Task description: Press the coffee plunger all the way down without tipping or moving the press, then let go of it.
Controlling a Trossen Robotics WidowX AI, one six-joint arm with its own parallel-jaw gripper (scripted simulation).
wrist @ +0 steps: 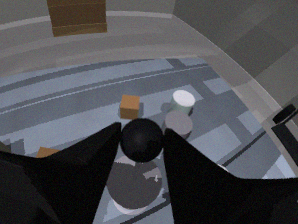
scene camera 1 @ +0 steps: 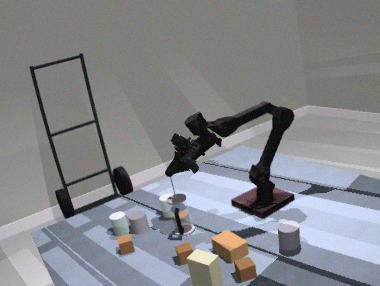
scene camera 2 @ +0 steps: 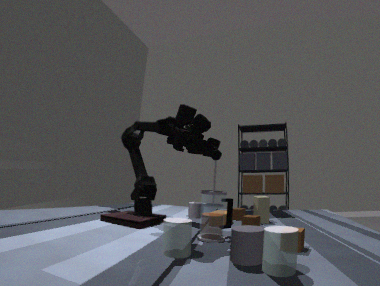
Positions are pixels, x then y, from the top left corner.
Labels:
my gripper: wrist 142,131; scene camera 1; scene camera 2
coffee press: wrist; scene camera 1; scene camera 2 211,229
same spot on my gripper: [scene camera 1: 177,165] = [scene camera 2: 213,145]
same spot on coffee press: [wrist: 134,182] = [scene camera 1: 177,197]

